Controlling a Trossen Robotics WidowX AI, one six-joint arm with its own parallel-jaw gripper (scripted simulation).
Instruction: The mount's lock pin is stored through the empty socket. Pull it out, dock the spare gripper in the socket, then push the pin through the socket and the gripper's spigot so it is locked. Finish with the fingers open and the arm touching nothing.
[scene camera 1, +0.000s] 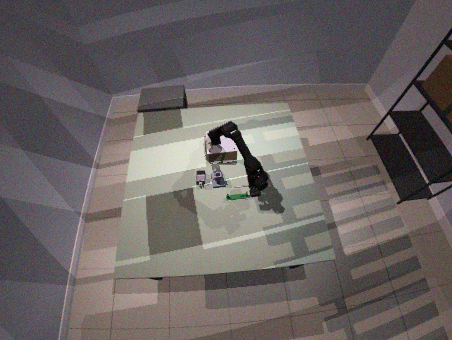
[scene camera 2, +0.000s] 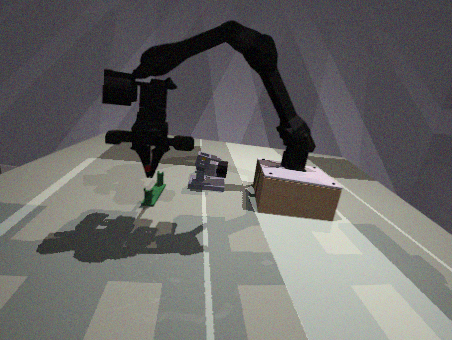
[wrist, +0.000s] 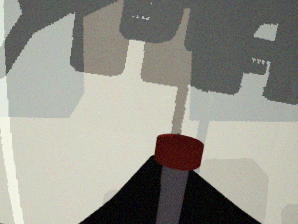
The gripper (scene camera 2: 149, 177) holds a lock pin. Further things: a socket (scene camera 2: 199, 181).
The gripper also shows in the wrist view (wrist: 163, 166).
